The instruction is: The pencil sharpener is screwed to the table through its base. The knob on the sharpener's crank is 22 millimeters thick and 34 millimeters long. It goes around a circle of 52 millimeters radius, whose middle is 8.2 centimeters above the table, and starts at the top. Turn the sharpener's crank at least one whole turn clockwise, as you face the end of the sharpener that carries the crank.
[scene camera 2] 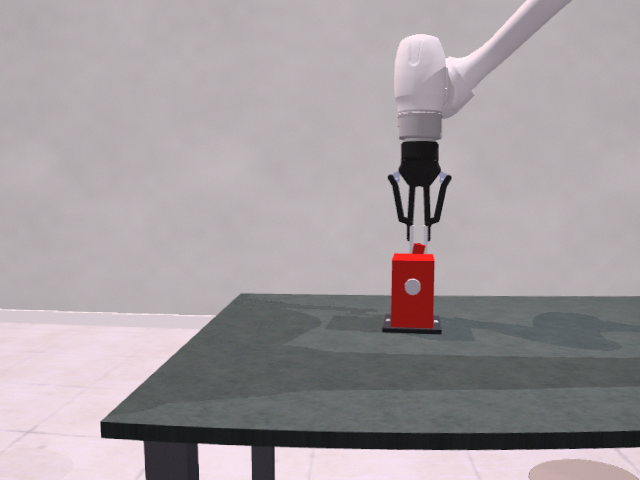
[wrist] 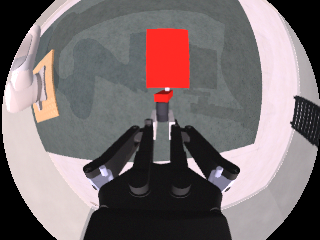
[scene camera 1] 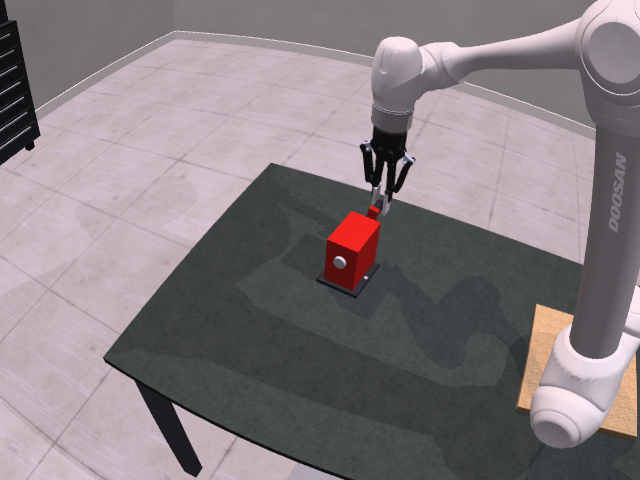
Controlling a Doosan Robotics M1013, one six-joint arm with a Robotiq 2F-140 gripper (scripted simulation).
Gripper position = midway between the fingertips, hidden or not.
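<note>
There is my gripper (scene camera 2: 418, 257) (wrist: 162, 116) (scene camera 1: 379, 209), which I can see from these views. I also see a red pencil sharpener (wrist: 167, 50).
</note>
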